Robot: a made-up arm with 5 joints. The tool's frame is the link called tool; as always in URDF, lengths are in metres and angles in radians.
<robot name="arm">
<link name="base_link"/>
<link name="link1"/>
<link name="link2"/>
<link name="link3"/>
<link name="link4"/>
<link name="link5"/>
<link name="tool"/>
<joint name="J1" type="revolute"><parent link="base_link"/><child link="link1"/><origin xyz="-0.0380 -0.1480 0.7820" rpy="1.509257 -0.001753 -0.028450"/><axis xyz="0 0 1"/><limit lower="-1.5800" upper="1.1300" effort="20" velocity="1.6"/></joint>
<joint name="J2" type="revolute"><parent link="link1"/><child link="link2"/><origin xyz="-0.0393 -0.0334 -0.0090" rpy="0.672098 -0.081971 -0.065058"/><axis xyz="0 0 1"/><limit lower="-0.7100" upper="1.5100" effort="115" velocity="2.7"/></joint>
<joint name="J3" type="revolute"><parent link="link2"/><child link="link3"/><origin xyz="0.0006 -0.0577 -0.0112" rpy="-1.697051 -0.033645 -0.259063"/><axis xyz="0 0 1"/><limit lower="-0.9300" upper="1.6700" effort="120" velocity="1"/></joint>
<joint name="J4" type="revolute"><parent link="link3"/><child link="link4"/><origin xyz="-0.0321 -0.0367 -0.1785" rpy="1.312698 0.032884 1.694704"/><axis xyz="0 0 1"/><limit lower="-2.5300" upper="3.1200" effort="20" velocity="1.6"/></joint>
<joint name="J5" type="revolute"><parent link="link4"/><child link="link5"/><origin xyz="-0.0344 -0.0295 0.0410" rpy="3.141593 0.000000 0.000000"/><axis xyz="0 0 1"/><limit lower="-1.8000" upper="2.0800" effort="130" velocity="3"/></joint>
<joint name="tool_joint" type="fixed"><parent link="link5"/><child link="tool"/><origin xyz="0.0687 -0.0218 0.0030" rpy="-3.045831 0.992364 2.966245"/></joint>
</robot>
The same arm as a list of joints. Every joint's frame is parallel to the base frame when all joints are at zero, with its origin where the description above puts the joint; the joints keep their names.
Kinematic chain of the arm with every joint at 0, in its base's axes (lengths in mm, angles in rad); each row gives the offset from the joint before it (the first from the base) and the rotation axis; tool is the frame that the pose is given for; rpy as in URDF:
J1: xyz -38 -148 782 axis -0.0285 -0.9977 0.0615
J2: xyz -39 8 -34 axis -0.126599 -0.813096 -0.568197
J3: xyz 3 42 -41 axis 0.255104 -0.473907 0.842813
J4: xyz -81 52 -158 axis +x
J5: xyz 41 -17 -42 axis -x
tool: xyz -3 51 51 rpy -0.9048 0.3389 -0.4782
Joint limits (rad, base to tool): -1.58..1.13 -0.71..1.51 -0.93..1.67 -2.53..3.12 -1.8..2.08

